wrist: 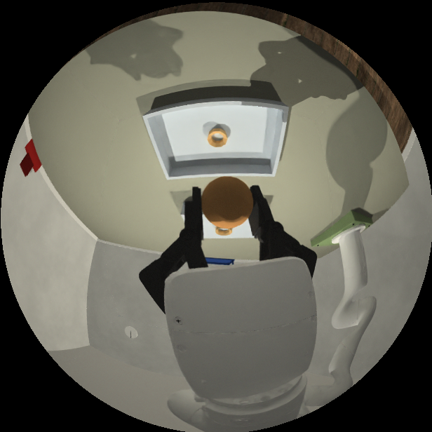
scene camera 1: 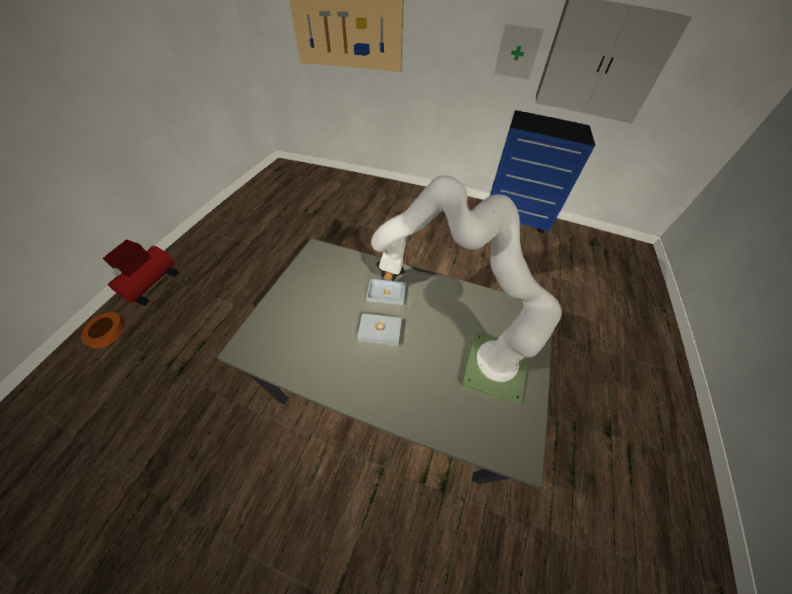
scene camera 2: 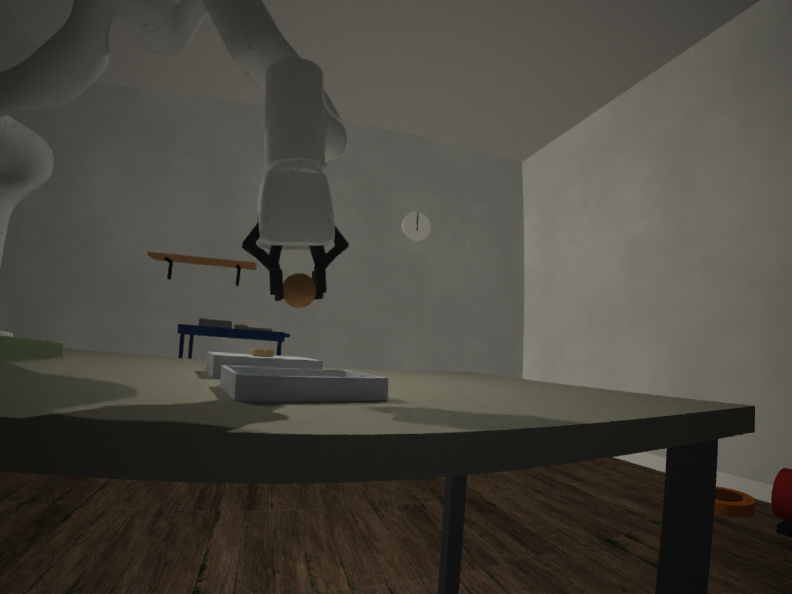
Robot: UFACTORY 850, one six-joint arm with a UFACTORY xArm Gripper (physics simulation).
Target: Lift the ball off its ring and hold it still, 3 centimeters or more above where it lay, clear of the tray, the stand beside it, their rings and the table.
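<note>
My gripper is shut on the orange ball. In the scene camera 2 view the ball hangs between the two black fingers, well above the tray and apart from it. The light grey tray stands on the table, with a bare orange ring on its floor. The stand beside it bears another orange ring, partly hidden by the ball in the wrist view.
The arm's white base stands on a green plate at the right of the table in the scene camera 1 view. A blue drawer cabinet stands by the back wall, beyond the table.
</note>
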